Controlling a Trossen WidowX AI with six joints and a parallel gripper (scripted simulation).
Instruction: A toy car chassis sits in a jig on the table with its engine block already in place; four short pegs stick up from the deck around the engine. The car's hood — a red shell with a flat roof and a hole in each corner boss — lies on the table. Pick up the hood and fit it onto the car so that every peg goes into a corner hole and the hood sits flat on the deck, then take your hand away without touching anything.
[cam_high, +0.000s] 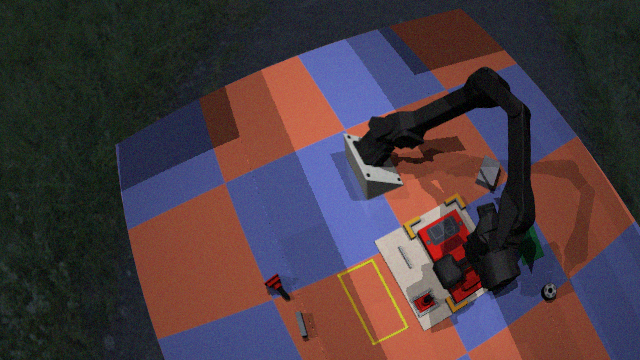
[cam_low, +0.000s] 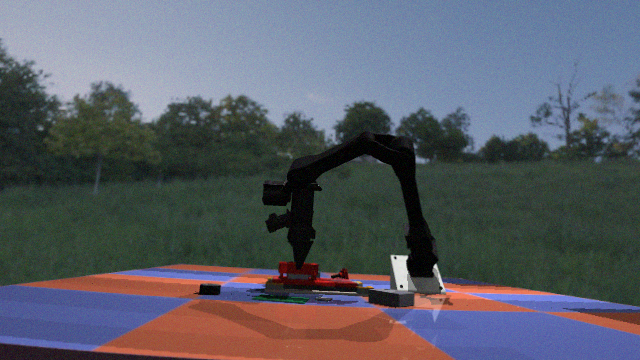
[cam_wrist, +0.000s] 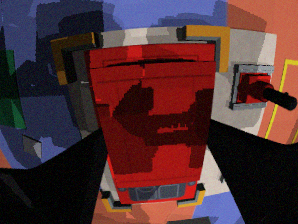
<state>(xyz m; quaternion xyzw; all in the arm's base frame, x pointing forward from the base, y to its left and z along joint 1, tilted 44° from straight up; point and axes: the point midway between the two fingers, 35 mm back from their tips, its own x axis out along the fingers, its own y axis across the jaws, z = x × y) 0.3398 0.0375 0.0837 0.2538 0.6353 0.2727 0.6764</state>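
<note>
My gripper tip is now 2 cm above the grey engine block. Round my gripper tip: green plate: 3 cm ahead, 19 cm to the left, 5 cm below; then grey jig: 4 cm behind, 2 cm to the right, 4 cm below; then red hood: right at my gripper tip.
</note>
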